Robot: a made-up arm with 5 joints. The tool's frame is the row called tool.
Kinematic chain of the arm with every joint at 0, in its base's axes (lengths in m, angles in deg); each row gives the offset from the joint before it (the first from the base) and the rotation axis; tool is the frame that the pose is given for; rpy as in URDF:
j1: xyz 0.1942 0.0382 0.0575 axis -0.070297 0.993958 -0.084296
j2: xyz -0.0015 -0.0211 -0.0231 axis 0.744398 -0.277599 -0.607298
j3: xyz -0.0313 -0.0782 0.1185 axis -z
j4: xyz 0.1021 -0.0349 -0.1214 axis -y
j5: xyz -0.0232 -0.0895 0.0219 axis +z
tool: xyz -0.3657 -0.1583 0.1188 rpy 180 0 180
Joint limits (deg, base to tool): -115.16..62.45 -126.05..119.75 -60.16..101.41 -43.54..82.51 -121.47..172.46
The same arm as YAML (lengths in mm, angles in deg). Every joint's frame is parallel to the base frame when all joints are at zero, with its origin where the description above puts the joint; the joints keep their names.
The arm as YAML. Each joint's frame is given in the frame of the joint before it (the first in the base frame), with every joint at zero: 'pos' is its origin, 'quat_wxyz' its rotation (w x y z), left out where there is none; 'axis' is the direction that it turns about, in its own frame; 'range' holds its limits. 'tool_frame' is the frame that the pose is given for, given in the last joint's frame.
length_unit: mm
angle_unit: deg
joints:
  - joint: j1
    pos: [194.2, 38.2, 57.5]
    axis: [-0.070297, 0.993958, -0.084296]
    range: [-115.16, 62.45]
  - joint: j2
    pos: [-1.5, -21.1, -23.1]
    axis: [0.744398, -0.277599, -0.607298]
    range: [-126.05, 119.75]
  - joint: j3
    pos: [-31.3, -78.2, 118.5]
    axis: [0.0, 0.0, -1.0]
    range: [-60.16, 101.41]
  - joint: j4
    pos: [102.1, -34.9, -121.4]
    axis: [0.0, -1.0, 0.0]
    range: [-43.54, 82.51]
  - joint: j5
    pos: [-23.2, -89.5, 21.9]
    axis: [0.0, 0.0, 1.0]
    range: [-121.47, 172.46]
tool_frame:
  pos: [-365.7, -158.3, 118.8]
  quat_wxyz: [0.0, 0.0, 1.0, 0.0]

